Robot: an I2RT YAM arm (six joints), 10 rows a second.
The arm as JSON. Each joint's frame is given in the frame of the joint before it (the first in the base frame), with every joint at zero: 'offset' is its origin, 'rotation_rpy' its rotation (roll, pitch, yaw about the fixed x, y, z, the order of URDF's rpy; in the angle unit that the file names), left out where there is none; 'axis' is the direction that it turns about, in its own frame. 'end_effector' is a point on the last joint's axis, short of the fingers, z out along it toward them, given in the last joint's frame.
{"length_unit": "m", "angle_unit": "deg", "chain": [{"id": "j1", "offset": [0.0, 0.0, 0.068], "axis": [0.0, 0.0, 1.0]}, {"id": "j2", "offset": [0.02, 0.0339, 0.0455], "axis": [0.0, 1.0, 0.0]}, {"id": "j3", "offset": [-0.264, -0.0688, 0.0], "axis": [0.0, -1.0, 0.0]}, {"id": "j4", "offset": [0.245, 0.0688, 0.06], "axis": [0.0, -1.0, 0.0]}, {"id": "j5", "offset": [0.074, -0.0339, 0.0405], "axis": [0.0, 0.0, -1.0]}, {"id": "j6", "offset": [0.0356, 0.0, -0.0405], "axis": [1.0, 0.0, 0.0]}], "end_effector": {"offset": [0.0, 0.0, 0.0], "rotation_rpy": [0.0, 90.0, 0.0]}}
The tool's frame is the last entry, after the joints.
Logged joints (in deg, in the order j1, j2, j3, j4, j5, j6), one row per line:
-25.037, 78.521, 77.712, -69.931, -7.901, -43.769
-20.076, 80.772, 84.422, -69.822, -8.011, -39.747
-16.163, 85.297, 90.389, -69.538, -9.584, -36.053
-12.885, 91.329, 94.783, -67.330, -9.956, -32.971
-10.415, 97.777, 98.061, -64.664, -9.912, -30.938
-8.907, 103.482, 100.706, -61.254, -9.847, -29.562
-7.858, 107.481, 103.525, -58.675, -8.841, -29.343
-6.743, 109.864, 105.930, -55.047, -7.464, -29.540
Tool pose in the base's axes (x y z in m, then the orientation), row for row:
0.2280, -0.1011, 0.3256, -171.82, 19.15, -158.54
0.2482, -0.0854, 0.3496, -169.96, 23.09, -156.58
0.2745, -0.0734, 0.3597, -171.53, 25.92, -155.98
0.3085, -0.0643, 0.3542, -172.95, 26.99, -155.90
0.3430, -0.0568, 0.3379, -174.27, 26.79, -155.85
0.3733, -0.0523, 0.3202, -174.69, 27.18, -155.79
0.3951, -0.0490, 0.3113, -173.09, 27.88, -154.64
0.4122, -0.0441, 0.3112, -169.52, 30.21, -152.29
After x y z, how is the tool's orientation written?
As angles about the fixed x, y, z axes (roll, pitch, yaw), in degrees.
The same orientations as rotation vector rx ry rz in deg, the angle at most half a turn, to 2 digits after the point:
-27.82, 157.15, -6.20
-28.79, 152.60, -6.92
-29.27, 150.09, -3.75
-29.57, 149.29, -1.54
-30.15, 149.64, 0.13
-30.28, 149.31, 0.82
-31.01, 148.14, -0.67
-31.93, 144.78, -3.62

